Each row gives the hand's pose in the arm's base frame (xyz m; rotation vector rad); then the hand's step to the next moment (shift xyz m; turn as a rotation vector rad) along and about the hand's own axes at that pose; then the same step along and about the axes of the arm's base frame.
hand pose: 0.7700 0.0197 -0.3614 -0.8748 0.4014 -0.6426
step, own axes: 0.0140 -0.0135 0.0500 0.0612 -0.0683 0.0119
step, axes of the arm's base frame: 0.0341 0.0131 0.0393 0.0283 -0.0662 0.0580
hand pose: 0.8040 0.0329 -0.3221 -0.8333 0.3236 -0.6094
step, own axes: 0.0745 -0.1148 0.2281 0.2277 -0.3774 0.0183
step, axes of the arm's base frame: 0.1281 0.0292 0.2313 0.0461 -0.3254 0.2943
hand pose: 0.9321 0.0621 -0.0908 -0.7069 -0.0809 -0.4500
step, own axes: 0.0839 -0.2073 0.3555 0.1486 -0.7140 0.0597
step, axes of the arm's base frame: 0.0152 0.0588 0.4156 -0.1653 -0.4946 0.5133
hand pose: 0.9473 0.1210 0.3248 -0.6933 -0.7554 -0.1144
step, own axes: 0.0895 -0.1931 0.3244 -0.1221 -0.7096 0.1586
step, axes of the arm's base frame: -0.1911 0.0633 0.3317 -0.4209 -0.4693 0.3824
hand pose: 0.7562 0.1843 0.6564 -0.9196 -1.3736 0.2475
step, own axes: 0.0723 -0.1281 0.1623 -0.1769 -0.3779 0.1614
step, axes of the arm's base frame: -0.1753 0.0314 0.1275 -0.3200 -0.2902 0.1164
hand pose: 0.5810 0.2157 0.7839 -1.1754 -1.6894 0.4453
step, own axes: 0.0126 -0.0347 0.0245 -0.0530 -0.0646 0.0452
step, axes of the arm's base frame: -0.0389 0.0003 0.0212 -0.0691 -0.0652 0.0004
